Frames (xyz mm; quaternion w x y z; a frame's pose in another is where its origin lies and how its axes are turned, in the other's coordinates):
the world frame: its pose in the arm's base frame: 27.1 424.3 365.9 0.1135 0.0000 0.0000 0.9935
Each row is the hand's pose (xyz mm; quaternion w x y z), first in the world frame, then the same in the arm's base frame.
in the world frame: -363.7 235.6 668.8 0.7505 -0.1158 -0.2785 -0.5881
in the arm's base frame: 328.3 112.7 1034.7 0.6695 0.2635 -0.1467 0.6789
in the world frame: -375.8 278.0 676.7 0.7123 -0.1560 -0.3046 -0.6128
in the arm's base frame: 330.5 68.7 1042.6 0.6897 0.2849 -0.1896 0.6381
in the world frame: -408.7 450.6 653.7 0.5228 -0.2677 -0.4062 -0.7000
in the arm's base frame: 323.6 -106.9 1019.6 0.7548 0.3732 -0.3121 0.4400
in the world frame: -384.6 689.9 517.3 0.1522 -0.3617 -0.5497 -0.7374
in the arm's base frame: 246.2 -334.6 883.2 0.7499 0.5051 -0.4218 0.0675
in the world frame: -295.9 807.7 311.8 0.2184 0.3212 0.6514 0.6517
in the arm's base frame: 133.2 -429.3 677.7 0.6227 0.6108 -0.3931 -0.2910
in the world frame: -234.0 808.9 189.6 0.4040 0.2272 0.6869 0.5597
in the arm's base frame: 72.6 -416.5 555.5 0.5102 0.6567 -0.3037 -0.4649
